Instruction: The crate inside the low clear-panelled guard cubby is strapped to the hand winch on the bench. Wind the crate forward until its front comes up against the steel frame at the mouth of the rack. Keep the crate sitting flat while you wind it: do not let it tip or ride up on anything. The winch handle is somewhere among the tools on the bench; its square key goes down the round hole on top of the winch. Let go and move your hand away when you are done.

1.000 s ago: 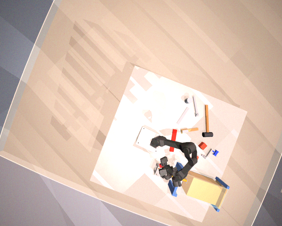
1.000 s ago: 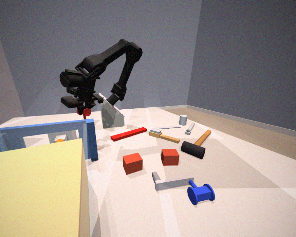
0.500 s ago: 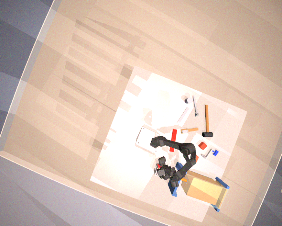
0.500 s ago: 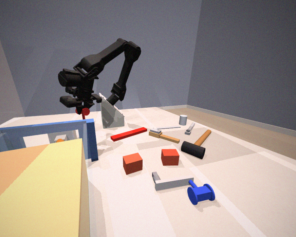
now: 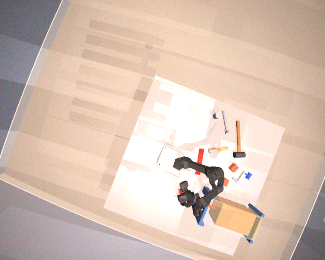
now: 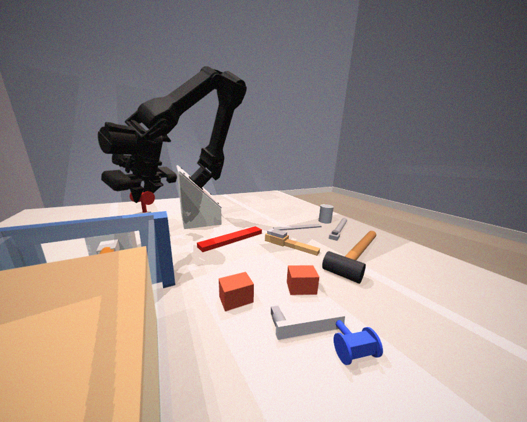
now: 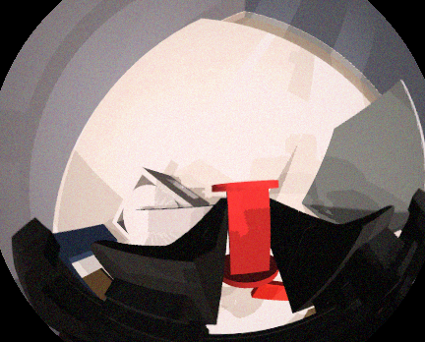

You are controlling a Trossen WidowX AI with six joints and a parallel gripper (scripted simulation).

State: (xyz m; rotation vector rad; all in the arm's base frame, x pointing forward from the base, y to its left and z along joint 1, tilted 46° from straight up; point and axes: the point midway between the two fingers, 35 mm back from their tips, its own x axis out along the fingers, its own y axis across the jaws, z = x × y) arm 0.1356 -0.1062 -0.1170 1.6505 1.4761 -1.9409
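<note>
Right now the winch handle is 4 cm ahead of my gripper tip, 2 cm to the right of it and 3 cm below it. Round my gripper tip: red knob (1 cm ahead, 1 cm to the left); then winch (7 cm ahead, 7 cm to the right, 10 cm below); then blue steel frame (24 cm ahead, 4 cm to the right, 3 cm below).
</note>
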